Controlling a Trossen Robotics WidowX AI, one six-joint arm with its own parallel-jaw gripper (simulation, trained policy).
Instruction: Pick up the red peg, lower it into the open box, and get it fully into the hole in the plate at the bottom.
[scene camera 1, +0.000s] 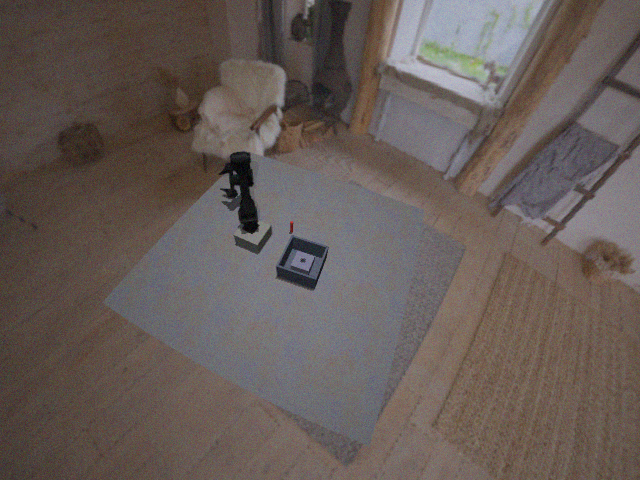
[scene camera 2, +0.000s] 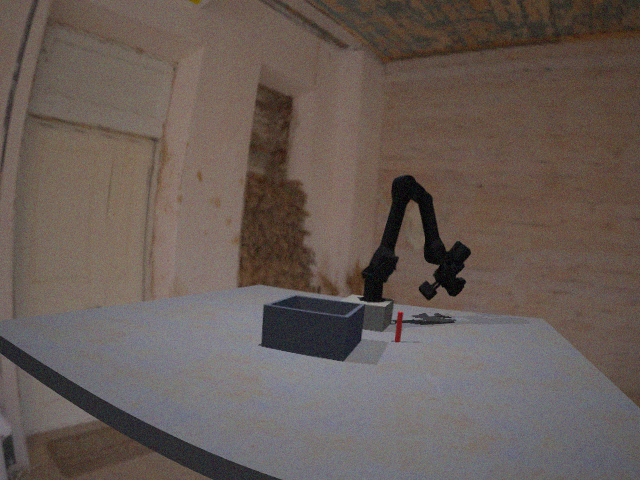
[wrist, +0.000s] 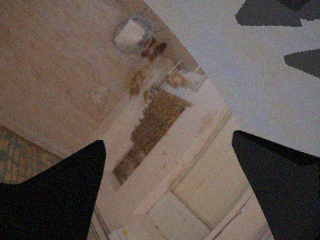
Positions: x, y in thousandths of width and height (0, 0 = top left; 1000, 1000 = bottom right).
A box shows in scene camera 1 (443, 559) and in scene camera 2 (496, 682); in the wrist view it is out of frame.
